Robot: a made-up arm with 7 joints. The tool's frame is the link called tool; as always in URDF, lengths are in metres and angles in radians. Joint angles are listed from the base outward. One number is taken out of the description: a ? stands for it. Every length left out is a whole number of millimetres.
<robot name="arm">
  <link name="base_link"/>
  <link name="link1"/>
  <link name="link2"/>
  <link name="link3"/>
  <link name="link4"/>
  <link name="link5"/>
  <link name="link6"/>
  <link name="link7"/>
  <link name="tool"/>
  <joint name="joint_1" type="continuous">
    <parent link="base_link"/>
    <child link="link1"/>
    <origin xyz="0 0 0.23" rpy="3.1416 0 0"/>
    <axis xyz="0 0 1"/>
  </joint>
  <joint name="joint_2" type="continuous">
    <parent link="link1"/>
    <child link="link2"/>
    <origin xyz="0 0.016 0" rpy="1.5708 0 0"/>
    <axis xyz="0 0 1"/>
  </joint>
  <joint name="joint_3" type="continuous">
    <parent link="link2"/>
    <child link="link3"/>
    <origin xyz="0 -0.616 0" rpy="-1.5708 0 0"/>
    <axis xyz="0 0 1"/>
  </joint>
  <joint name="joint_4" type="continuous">
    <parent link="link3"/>
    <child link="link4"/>
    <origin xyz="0 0.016 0" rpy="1.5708 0 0"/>
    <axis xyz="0 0 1"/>
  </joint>
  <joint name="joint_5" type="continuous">
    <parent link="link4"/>
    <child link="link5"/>
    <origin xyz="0 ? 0" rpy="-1.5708 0 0"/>
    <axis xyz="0 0 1"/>
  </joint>
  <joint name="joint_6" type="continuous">
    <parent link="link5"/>
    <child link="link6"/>
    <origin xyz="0 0 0" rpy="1.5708 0 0"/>
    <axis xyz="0 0 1"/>
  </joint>
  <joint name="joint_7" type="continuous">
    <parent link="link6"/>
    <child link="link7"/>
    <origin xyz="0 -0.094 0" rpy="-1.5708 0 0"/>
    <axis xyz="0 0 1"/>
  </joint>
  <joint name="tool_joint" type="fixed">
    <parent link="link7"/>
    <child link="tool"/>
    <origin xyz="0 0 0" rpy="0 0 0"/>
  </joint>
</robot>
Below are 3 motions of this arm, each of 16 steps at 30 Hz.
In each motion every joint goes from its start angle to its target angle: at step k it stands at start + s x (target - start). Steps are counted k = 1, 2, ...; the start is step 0. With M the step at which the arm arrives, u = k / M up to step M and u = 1 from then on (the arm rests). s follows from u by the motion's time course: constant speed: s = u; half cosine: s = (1 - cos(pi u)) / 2; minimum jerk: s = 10 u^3 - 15 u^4 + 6 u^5.
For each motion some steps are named. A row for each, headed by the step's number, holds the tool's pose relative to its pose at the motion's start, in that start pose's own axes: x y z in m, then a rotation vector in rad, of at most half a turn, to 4 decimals.
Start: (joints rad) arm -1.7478 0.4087 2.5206 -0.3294 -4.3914 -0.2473 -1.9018
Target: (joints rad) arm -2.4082 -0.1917 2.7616 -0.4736 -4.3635 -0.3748 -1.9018
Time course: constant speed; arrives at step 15
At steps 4, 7, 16:
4: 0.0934 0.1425 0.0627 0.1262 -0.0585 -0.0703
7: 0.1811 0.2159 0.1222 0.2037 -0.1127 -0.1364
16: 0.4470 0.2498 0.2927 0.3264 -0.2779 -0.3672

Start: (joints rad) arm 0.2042 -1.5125 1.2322 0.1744 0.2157 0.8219 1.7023
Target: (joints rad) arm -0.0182 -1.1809 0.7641 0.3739 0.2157 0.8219 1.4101
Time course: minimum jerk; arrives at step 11
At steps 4, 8, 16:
4: -0.1157 -0.0540 -0.0617 -0.1012 0.1657 -0.0723
8: -0.4050 -0.2157 -0.1313 -0.4168 0.5337 -0.2490
16: -0.4653 -0.2527 -0.1303 -0.4949 0.6049 -0.2855

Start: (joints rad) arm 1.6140 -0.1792 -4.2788 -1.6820 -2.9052 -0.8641 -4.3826
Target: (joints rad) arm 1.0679 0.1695 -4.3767 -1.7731 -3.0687 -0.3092 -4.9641
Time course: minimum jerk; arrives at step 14
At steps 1, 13, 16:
1: -0.0003 -0.0002 0.0000 -0.0016 0.0009 -0.0046
13: -0.1727 -0.0348 0.0343 -0.6410 0.4420 -1.2655
16: -0.1734 -0.0347 0.0346 -0.6438 0.4440 -1.2689

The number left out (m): -0.394
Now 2 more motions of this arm.
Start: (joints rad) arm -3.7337 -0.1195 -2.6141 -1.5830 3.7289 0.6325 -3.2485
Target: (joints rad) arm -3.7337 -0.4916 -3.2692 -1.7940 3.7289 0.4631 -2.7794
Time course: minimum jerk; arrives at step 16
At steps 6, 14, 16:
6: -0.0006 0.0385 0.0723 0.1363 -0.1710 0.1746
14: -0.0645 0.1232 0.3004 0.3013 -0.7089 0.6694
16: -0.0672 0.1248 0.3058 0.3017 -0.7221 0.6812

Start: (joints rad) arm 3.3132 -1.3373 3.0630 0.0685 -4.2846 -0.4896 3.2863
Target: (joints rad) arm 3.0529 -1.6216 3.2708 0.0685 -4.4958 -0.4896 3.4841
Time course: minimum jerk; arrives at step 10
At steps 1, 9, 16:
1: 0.0029 0.0012 -0.0014 0.0008 -0.0029 0.0006
9: 0.3723 0.1311 -0.0977 0.0713 -0.3531 0.1009
16: 0.3757 0.1322 -0.0979 0.0718 -0.3562 0.1021

